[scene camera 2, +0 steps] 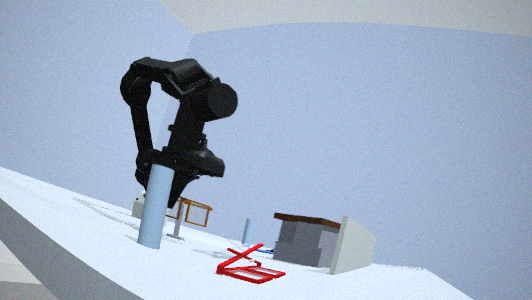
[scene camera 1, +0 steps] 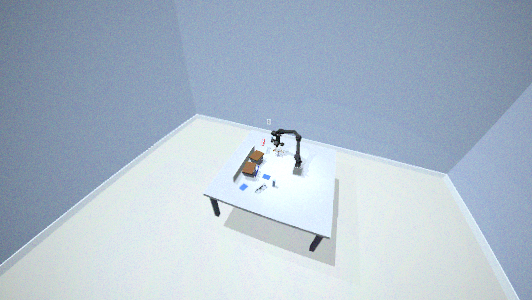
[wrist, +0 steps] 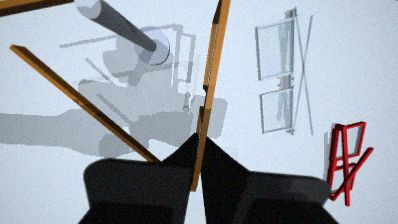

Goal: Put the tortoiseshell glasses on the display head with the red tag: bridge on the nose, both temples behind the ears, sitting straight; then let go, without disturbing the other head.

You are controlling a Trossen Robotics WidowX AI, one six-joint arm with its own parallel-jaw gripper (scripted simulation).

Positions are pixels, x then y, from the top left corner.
Scene:
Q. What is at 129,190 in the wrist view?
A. My gripper.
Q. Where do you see a temple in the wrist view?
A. At 22,52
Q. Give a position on a slanted panel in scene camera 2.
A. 355,247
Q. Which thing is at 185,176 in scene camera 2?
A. My gripper.

